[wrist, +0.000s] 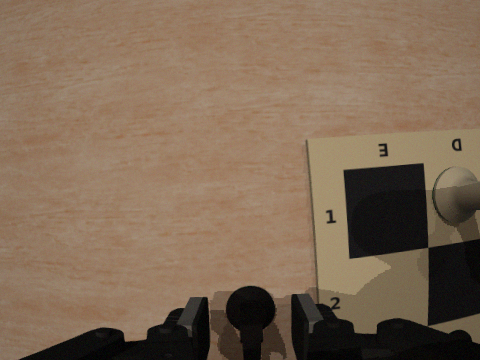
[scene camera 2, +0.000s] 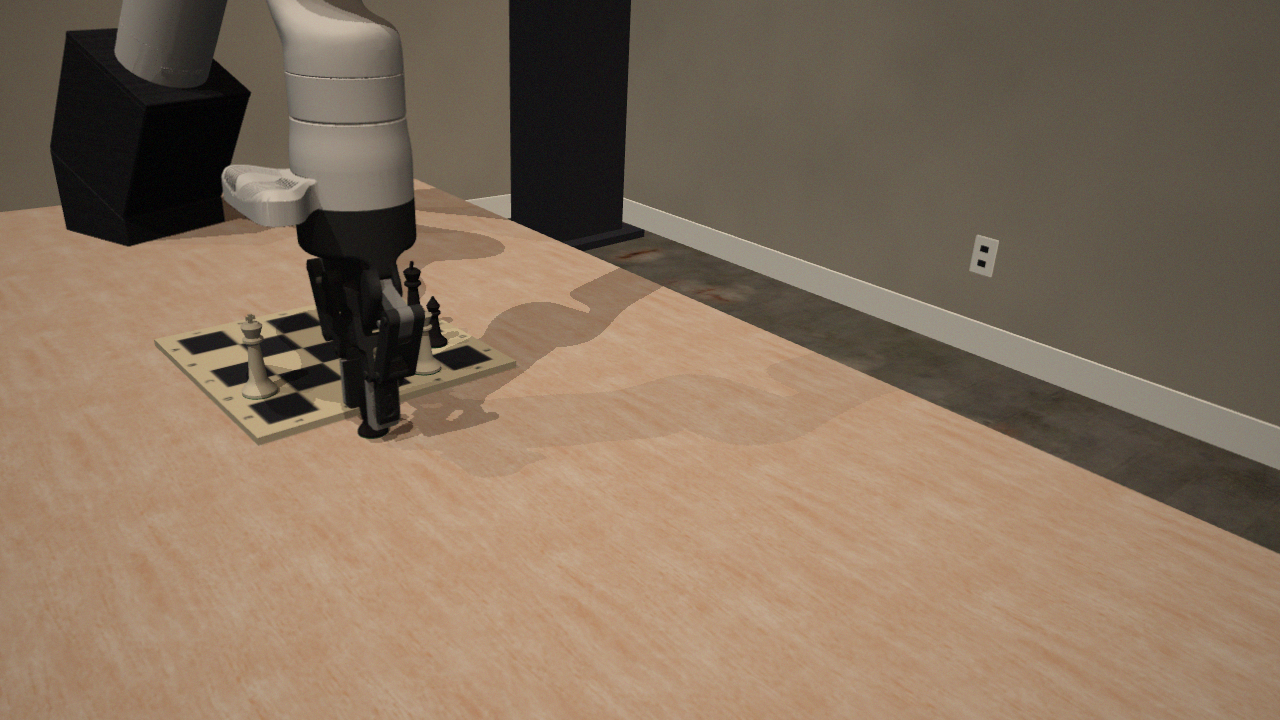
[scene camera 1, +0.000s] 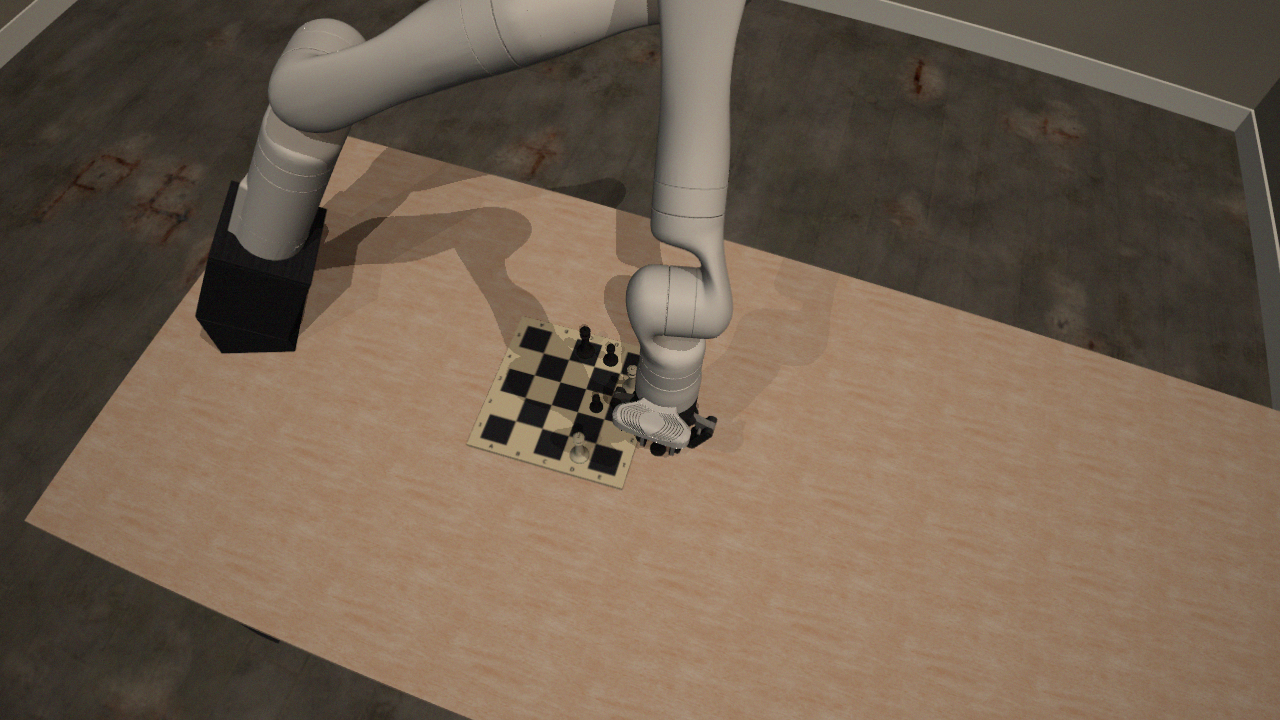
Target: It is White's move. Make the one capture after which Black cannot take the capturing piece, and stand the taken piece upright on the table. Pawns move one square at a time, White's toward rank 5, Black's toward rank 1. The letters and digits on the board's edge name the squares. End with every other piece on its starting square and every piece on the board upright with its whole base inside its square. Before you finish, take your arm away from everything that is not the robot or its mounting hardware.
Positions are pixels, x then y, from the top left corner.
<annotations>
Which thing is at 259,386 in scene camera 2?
A white king.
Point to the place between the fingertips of the gripper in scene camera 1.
658,444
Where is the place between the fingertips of the gripper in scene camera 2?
372,415
</annotations>
